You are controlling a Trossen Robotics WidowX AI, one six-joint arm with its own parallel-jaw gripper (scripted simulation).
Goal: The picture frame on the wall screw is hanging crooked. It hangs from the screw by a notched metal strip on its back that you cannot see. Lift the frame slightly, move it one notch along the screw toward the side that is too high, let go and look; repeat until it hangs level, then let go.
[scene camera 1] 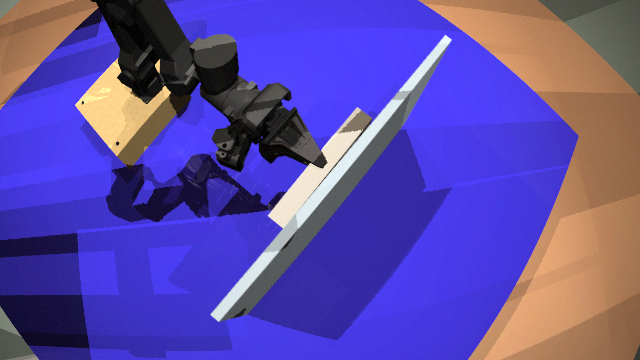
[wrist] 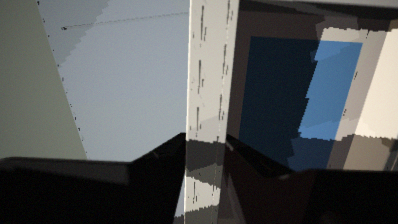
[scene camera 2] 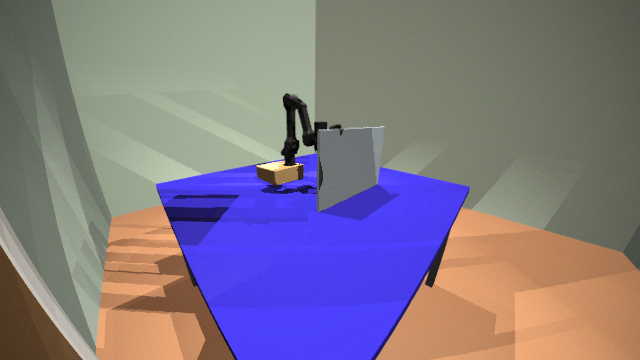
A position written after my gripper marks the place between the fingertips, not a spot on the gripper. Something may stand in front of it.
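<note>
You'd see my gripper (scene camera 1: 324,167) (wrist: 204,140) here, and there's a grey wall panel (scene camera 1: 337,186) (wrist: 125,77) (scene camera 2: 348,160) as well. There's also a picture frame (scene camera 1: 354,126) (wrist: 306,91), though scene camera 2 doesn't show the frame, since it's hidden by the grey wall panel there.
</note>
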